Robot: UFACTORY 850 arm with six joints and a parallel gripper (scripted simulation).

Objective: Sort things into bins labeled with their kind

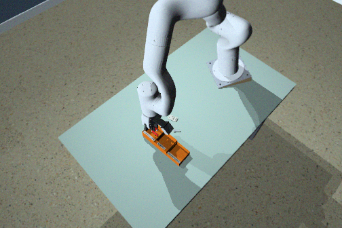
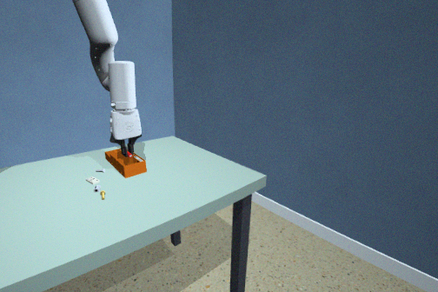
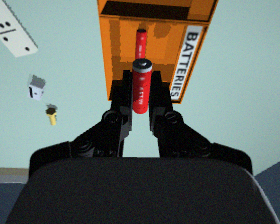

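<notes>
Now: hand 130 mm past the white domino, 80 mm above it and 20 mm to the right of it. From my hand the other things lie so: grey bolt 80 mm to the left, 80 mm below, 80 mm behind; then orange bin row 80 mm to the left, 70 mm below, 10 mm ahead; then grey piece 140 mm behind, 80 mm below, 60 mm to the right.
</notes>
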